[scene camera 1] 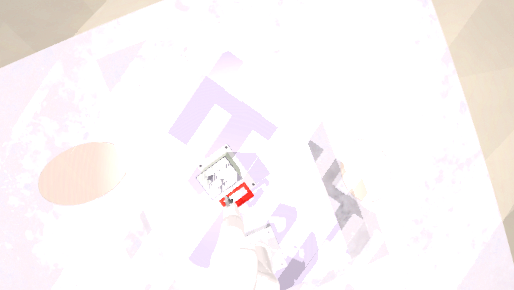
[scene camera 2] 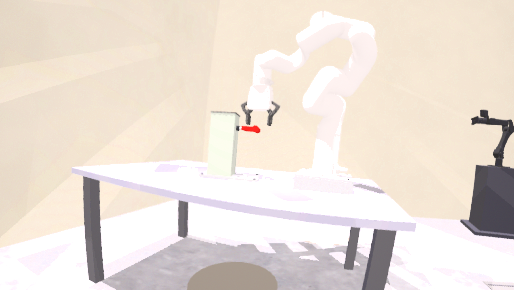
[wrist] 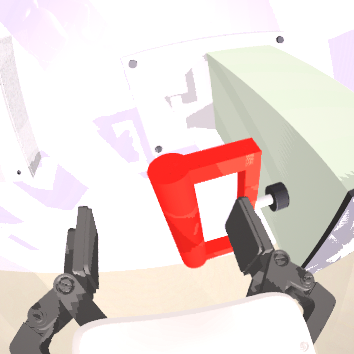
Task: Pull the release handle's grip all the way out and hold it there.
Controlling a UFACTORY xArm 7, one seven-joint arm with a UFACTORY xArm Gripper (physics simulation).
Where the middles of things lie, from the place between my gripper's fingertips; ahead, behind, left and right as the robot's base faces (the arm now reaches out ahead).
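As for the white base plate point(scene camera 1: 245, 176), my hand is 220 mm above it, 10 mm to the right of it and 110 mm short of it.
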